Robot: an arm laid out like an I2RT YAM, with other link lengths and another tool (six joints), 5 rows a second.
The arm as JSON. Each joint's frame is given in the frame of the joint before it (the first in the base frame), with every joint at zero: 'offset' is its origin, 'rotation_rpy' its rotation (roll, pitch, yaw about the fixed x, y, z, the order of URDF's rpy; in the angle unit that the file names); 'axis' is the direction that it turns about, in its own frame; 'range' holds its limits. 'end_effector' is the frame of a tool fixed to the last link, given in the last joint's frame.
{
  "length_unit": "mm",
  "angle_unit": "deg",
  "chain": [
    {
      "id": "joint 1",
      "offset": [
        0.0,
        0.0,
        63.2
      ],
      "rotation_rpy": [
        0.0,
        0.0,
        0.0
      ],
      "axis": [
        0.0,
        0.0,
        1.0
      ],
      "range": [
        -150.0,
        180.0
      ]
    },
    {
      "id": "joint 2",
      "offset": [
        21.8,
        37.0,
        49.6
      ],
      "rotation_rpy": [
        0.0,
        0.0,
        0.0
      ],
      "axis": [
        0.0,
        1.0,
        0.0
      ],
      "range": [
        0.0,
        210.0
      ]
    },
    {
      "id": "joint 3",
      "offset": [
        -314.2,
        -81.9,
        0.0
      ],
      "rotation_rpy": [
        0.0,
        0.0,
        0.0
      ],
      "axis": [
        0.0,
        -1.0,
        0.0
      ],
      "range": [
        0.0,
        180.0
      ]
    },
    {
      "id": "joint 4",
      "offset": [
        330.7,
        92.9,
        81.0
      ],
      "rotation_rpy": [
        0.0,
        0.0,
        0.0
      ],
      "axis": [
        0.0,
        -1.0,
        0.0
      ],
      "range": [
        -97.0,
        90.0
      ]
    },
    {
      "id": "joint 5",
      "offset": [
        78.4,
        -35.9,
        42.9
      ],
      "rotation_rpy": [
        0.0,
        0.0,
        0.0
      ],
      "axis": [
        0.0,
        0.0,
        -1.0
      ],
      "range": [
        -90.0,
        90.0
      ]
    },
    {
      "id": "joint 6",
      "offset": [
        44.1,
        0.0,
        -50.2
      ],
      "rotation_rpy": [
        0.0,
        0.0,
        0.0
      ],
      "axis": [
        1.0,
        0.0,
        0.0
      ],
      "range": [
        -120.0,
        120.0
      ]
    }
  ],
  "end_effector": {
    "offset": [
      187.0,
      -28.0,
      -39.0
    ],
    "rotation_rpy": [
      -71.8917,
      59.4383,
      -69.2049
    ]
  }
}
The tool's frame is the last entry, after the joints.
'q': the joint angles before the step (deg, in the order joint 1, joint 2, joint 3, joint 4, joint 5, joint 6). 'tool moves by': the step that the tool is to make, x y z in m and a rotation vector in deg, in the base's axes. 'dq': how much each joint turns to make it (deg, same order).
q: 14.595, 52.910, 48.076, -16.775, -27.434, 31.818
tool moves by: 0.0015, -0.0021, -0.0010, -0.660, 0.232, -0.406
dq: 0.014, 0.348, 0.484, -0.722, 0.606, -0.429
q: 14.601, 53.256, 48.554, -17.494, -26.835, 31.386
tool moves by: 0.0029, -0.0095, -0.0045, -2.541, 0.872, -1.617
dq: -0.011, 0.700, 1.401, -2.868, 2.360, -1.578
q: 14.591, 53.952, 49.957, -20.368, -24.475, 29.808
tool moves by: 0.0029, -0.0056, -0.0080, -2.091, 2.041, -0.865
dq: 0.005, 1.790, 1.723, -2.867, 1.441, -1.070
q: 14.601, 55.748, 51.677, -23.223, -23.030, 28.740
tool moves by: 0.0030, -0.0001, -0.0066, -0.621, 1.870, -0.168
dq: -0.009, 1.838, 1.164, -1.308, 0.202, -0.042
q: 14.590, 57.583, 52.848, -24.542, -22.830, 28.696
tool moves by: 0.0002, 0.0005, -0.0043, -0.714, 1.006, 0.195
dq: 0.226, 0.951, 0.666, -1.021, 0.244, -0.392
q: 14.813, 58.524, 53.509, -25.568, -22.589, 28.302
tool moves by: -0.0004, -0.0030, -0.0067, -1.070, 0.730, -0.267
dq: 0.046, 0.364, -0.053, -0.792, 0.707, -0.608
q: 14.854, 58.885, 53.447, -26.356, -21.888, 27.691
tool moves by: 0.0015, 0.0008, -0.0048, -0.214, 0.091, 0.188
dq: 0.080, 0.387, -0.461, 0.619, 0.005, -0.229
